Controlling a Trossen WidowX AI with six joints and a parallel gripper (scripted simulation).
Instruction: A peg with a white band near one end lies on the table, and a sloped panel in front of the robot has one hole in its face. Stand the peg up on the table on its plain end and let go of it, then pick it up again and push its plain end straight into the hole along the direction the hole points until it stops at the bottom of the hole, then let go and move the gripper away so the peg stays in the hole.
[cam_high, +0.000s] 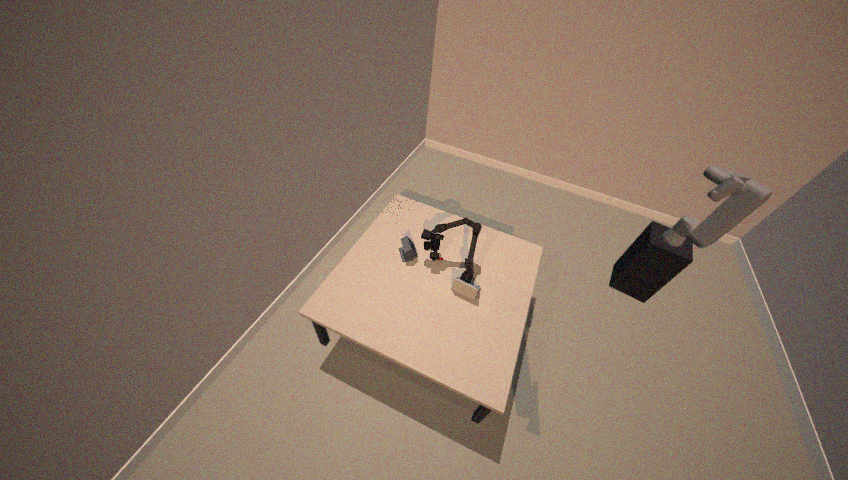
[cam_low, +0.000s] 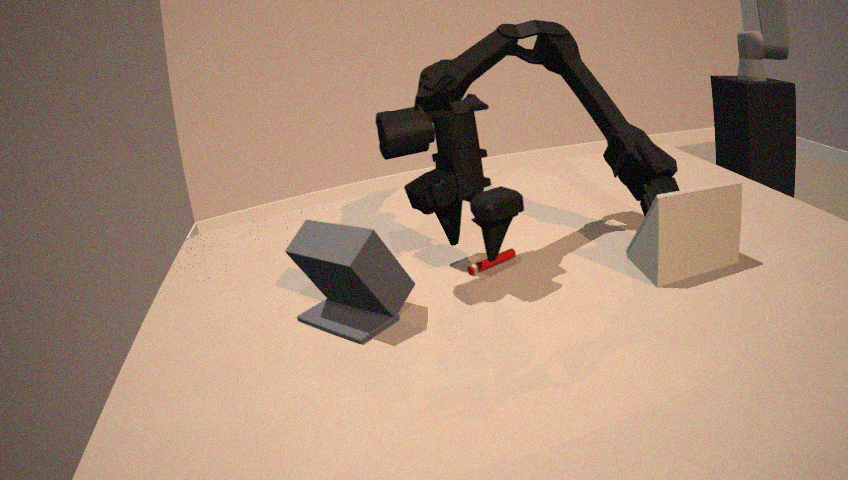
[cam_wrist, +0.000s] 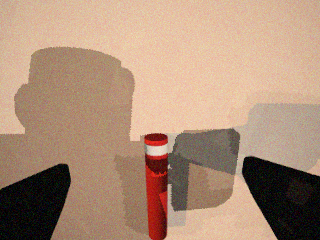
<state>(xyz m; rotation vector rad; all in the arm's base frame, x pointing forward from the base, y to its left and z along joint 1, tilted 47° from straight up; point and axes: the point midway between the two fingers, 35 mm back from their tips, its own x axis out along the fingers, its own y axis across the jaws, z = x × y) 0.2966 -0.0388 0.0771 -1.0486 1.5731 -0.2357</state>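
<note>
Now: gripper tip 3 cm above the red peg, 1 cm to the left of it and 1 cm past it. Also, from my gripper tip: grey sloped panel (17 cm ahead, 7 cm to the left, 3 cm above); then panel foot plate (18 cm ahead, 9 cm to the left, 3 cm below).
</note>
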